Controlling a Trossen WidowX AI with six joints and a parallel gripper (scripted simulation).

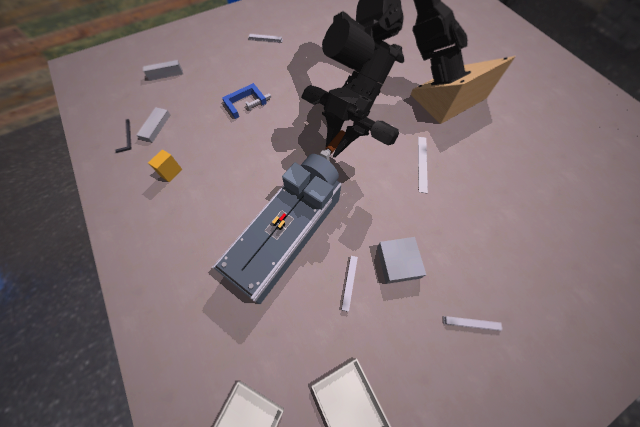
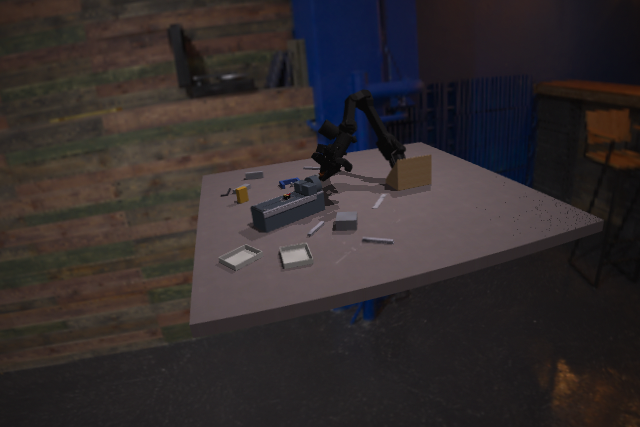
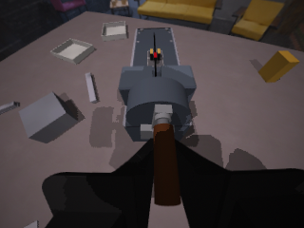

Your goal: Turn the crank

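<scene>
The brown crank handle is 2 cm behind my gripper tip, 2 cm above it and 1 cm to the right of it. The rest, counted from my gripper tip: grey block 23 cm to the left, 8 cm below, 2 cm behind; then blue clamp 30 cm to the right, 9 cm below, 6 cm ahead; then red pointer 14 cm ahead, 6 cm to the left, 1 cm below.
</scene>
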